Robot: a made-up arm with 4 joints. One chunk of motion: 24 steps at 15 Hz.
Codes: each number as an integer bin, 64 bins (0 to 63) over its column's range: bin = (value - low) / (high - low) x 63, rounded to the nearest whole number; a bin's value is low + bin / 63 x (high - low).
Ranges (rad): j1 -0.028..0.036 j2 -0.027..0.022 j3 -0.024..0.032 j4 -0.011..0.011
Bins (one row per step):
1: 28 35 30 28
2: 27 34 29 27
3: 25 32 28 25
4: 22 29 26 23
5: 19 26 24 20
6: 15 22 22 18
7: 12 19 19 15
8: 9 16 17 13
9: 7 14 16 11
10: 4 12 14 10
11: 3 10 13 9
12: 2 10 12 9
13: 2 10 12 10
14: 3 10 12 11
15: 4 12 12 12
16: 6 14 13 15
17: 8 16 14 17
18: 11 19 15 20
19: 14 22 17 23
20: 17 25 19 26
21: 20 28 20 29
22: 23 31 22 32
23: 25 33 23 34
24: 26 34 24 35
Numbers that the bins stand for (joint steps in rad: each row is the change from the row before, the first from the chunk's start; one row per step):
1: 0.00044 0.00022 0.00267 -0.00122
2: -0.00057 -0.00056 0.00178 -0.00157
3: -0.00260 -0.00211 0.00089 -0.00227
4: -0.00565 -0.00444 -0.00089 -0.00297
5: -0.00870 -0.00678 -0.00267 -0.00402
6: -0.01276 -0.00989 -0.00444 -0.00471
7: -0.01581 -0.01222 -0.00711 -0.00576
8: -0.01886 -0.01456 -0.00889 -0.00646
9: -0.02089 -0.01611 -0.00978 -0.00716
10: -0.02394 -0.01767 -0.01156 -0.00751
11: -0.02495 -0.01922 -0.01244 -0.00786
12: -0.02597 -0.01922 -0.01333 -0.00786
13: -0.02597 -0.01922 -0.01333 -0.00751
14: -0.02495 -0.01922 -0.01333 -0.00716
15: -0.02394 -0.01767 -0.01333 -0.00681
16: -0.02190 -0.01611 -0.01244 -0.00576
17: -0.01987 -0.01456 -0.01156 -0.00506
18: -0.01683 -0.01222 -0.01067 -0.00402
19: -0.01378 -0.00989 -0.00889 -0.00297
20: -0.01073 -0.00756 -0.00711 -0.00192
21: -0.00768 -0.00522 -0.00622 -0.00087
22: -0.00463 -0.00289 -0.00444 0.00017
23: -0.00260 -0.00133 -0.00356 0.00087
24: -0.00159 -0.00056 -0.00267 0.00122

